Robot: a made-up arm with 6 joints. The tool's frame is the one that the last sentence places. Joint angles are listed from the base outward.
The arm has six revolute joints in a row. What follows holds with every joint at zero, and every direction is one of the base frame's. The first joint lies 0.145 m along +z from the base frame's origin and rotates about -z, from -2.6 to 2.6 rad. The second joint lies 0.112 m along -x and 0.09 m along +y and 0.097 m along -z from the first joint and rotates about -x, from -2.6 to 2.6 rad. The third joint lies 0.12 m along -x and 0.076 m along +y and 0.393 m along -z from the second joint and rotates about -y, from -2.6 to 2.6 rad. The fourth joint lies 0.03 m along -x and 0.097 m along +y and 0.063 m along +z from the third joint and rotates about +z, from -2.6 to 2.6 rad. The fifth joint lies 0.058 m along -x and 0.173 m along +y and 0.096 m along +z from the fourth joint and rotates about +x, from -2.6 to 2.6 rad. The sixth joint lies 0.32 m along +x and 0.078 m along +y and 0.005 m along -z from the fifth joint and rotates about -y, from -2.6 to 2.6 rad. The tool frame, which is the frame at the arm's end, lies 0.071 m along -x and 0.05 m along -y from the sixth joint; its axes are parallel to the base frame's.
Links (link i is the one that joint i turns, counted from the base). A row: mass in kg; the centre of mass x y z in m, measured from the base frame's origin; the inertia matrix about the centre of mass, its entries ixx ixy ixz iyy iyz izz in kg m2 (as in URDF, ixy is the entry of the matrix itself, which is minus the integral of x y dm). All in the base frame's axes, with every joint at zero. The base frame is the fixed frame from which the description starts. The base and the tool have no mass.
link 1: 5; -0.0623 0.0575 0.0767; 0.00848 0.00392 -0.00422 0.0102 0.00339 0.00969
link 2: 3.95; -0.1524 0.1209 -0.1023; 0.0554 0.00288 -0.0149 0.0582 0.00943 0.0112
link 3: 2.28; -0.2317 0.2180 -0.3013; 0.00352 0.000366 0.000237 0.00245 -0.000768 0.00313
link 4: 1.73; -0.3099 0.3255 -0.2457; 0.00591 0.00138 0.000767 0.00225 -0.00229 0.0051
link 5: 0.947; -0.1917 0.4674 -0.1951; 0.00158 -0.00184 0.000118 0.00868 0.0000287 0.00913
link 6: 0.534; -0.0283 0.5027 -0.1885; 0.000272 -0.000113 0 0.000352 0 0.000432
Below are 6 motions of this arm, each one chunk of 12 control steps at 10 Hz.
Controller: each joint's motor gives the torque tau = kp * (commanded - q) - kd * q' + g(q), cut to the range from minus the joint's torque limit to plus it. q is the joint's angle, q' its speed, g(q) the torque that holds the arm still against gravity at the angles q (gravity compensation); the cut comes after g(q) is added. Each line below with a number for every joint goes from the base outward.
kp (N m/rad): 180 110 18 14 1.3 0.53
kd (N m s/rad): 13 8.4 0.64 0.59 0.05 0.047
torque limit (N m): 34 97 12 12 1.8 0.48
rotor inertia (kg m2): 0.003 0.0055 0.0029 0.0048 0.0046 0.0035
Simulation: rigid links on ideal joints. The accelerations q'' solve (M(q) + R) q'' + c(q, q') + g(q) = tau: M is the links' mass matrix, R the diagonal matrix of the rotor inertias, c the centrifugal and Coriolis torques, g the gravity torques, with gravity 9.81 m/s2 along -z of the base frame. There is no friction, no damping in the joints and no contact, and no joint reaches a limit. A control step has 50 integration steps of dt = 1/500 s. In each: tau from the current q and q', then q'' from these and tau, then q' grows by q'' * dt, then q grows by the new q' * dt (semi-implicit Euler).
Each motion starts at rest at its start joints. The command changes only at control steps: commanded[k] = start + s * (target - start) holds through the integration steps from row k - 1 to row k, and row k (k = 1, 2, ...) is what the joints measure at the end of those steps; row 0 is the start. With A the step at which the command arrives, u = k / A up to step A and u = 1 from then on. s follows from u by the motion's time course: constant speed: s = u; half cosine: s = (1 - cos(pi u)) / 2; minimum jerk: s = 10 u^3 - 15 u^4 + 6 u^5; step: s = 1 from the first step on.
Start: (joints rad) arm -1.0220 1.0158 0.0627 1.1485 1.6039 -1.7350
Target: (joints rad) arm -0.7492 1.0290 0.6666 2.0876 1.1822 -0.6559
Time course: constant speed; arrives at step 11
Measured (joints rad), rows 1 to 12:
1: -1.0022 1.0190 0.0917 1.1934 1.6472 -1.6973
2: -0.9758 1.0167 0.1510 1.2890 1.6492 -1.6077
3: -0.9503 1.0143 0.2224 1.3989 1.5335 -1.4975
4: -0.9266 1.0153 0.2942 1.5032 1.3871 -1.3897
5: -0.9042 1.0196 0.3617 1.5978 1.3133 -1.2852
6: -0.8820 1.0251 0.4197 1.6823 1.3086 -1.1804
7: -0.8580 1.0285 0.4680 1.7609 1.3156 -1.0780
8: -0.8318 1.0284 0.5125 1.8395 1.2997 -0.9819
9: -0.8047 1.0264 0.5596 1.9206 1.2632 -0.8904
10: -0.7783 1.0250 0.6123 2.0040 1.2217 -0.7987
11: -0.7534 1.0256 0.6697 2.0891 1.1815 -0.7035
12: -0.7502 1.0278 0.6812 2.1183 1.0961 -0.6232

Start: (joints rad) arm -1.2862 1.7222 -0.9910 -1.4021 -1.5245 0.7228
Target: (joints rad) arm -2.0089 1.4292 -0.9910 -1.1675 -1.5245 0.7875
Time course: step
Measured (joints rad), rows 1 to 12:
1: -1.4972 1.6030 -1.0259 -1.4338 -1.7154 0.8906
2: -1.9425 1.4742 -1.1400 -1.2265 -1.7275 1.0139
3: -2.0863 1.4430 -1.1364 -1.0337 -0.9895 0.8381
4: -2.0462 1.4207 -1.0097 -1.0221 -0.6244 0.6208
5: -2.0134 1.3979 -0.8992 -1.0648 -1.1819 0.5610
6: -1.9955 1.3933 -0.9542 -1.1378 -1.8154 0.6818
7: -2.0004 1.4161 -0.9855 -1.2225 -1.8768 0.8310
8: -2.0087 1.4448 -0.9899 -1.2348 -1.6282 0.9026
9: -2.0122 1.4535 -1.0128 -1.2016 -1.4413 0.8815
10: -2.0126 1.4438 -1.0175 -1.1648 -1.4032 0.8133
11: -2.0104 1.4289 -0.9962 -1.1454 -1.4603 0.7585
12: -2.0079 1.4192 -0.9761 -1.1446 -1.5310 0.7453

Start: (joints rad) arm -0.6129 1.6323 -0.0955 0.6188 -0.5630 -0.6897
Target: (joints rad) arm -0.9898 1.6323 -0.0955 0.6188 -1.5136 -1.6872
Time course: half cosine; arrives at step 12
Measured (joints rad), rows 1 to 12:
1: -0.6167 1.6314 -0.0953 0.6211 -0.5705 -0.6972
2: -0.6306 1.6292 -0.0940 0.6267 -0.6011 -0.7288
3: -0.6570 1.6274 -0.0918 0.6318 -0.6671 -0.7944
4: -0.6943 1.6274 -0.0903 0.6331 -0.7709 -0.8899
5: -0.7396 1.6293 -0.0903 0.6305 -0.9040 -1.0052
6: -0.7892 1.6319 -0.0913 0.6257 -1.0489 -1.1320
7: -0.8395 1.6342 -0.0929 0.6204 -1.1880 -1.2636
8: -0.8870 1.6356 -0.0945 0.6156 -1.3096 -1.3925
9: -0.9284 1.6362 -0.0961 0.6119 -1.4089 -1.5098
10: -0.9611 1.6362 -0.0973 0.6092 -1.4835 -1.6060
11: -0.9829 1.6362 -0.0983 0.6071 -1.5305 -1.6735
12: -0.9925 1.6362 -0.0989 0.6056 -1.5463 -1.7073

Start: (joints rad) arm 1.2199 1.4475 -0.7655 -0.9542 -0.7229 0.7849
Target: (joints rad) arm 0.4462 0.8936 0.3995 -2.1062 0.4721 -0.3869
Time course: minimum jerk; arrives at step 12
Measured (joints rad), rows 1 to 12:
1: 1.2173 1.4458 -0.7622 -0.9589 -0.7234 0.7836
2: 1.2001 1.4345 -0.7382 -0.9909 -0.7182 0.7727
3: 1.1548 1.4050 -0.6684 -1.0736 -0.6666 0.7325
4: 1.0767 1.3540 -0.5448 -1.2026 -0.5147 0.6402
5: 0.9715 1.2831 -0.3819 -1.3476 -0.2522 0.4817
6: 0.8531 1.1975 -0.1934 -1.4834 0.0525 0.2638
7: 0.7380 1.1069 0.0123 -1.6186 0.3012 0.0232
8: 0.6377 1.0241 0.2026 -1.7853 0.4686 -0.1885
9: 0.5554 0.9616 0.3352 -1.9844 0.5720 -0.3435
10: 0.4933 0.9241 0.4147 -2.1507 0.5927 -0.4404
11: 0.4572 0.9072 0.4568 -2.2173 0.5533 -0.4826
12: 0.4456 0.9017 0.4448 -2.1921 0.5045 -0.4740

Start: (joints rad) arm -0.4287 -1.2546 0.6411 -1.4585 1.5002 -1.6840
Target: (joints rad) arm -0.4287 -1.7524 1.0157 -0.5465 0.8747 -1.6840
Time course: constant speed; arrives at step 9
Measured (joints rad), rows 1 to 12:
1: -0.4260 -1.2794 0.6777 -1.4131 1.4678 -1.7045
2: -0.4243 -1.3351 0.7370 -1.2951 1.4194 -1.7200
3: -0.4258 -1.4015 0.7813 -1.1491 1.3358 -1.7069
4: -0.4282 -1.4643 0.8121 -1.0215 1.1970 -1.6847
5: -0.4294 -1.5208 0.8425 -0.9204 1.0686 -1.6767
6: -0.4289 -1.5744 0.8802 -0.8319 1.0060 -1.6836
7: -0.4279 -1.6279 0.9282 -0.7432 0.9860 -1.6931
8: -0.4276 -1.6823 0.9812 -0.6472 0.9606 -1.6950
9: -0.4281 -1.7373 1.0298 -0.5425 0.9034 -1.6891
10: -0.4328 -1.7671 1.0493 -0.4797 0.8293 -1.6634
11: -0.4363 -1.7664 1.0330 -0.4899 0.8000 -1.6428
12: -0.4337 -1.7570 1.0066 -0.5377 0.8318 -1.6570

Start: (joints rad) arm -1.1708 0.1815 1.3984 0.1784 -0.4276 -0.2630
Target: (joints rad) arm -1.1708 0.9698 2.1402 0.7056 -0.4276 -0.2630
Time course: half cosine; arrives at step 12
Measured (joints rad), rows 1 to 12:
1: -1.1688 0.1863 1.4042 0.1759 -0.4245 -0.2652
2: -1.1636 0.2054 1.4281 0.1750 -0.4232 -0.2709
3: -1.1580 0.2469 1.4786 0.1931 -0.4312 -0.2774
4: -1.1551 0.3139 1.5581 0.2441 -0.4355 -0.2836
5: -1.1563 0.4044 1.6631 0.3275 -0.4132 -0.2931
6: -1.1612 0.5125 1.7808 0.4305 -0.3632 -0.3088
7: -1.1684 0.6303 1.8947 0.5359 -0.3175 -0.3239
8: -1.1765 0.7481 1.9932 0.6297 -0.3083 -0.3266
9: -1.1836 0.8551 2.0720 0.7051 -0.3332 -0.3129
10: -1.1880 0.9409 2.1296 0.7597 -0.3658 -0.2898
11: -1.1897 0.9978 2.1640 0.7920 -0.3869 -0.2684
12: -1.1894 1.0225 2.1724 0.8000 -0.3944 -0.2560

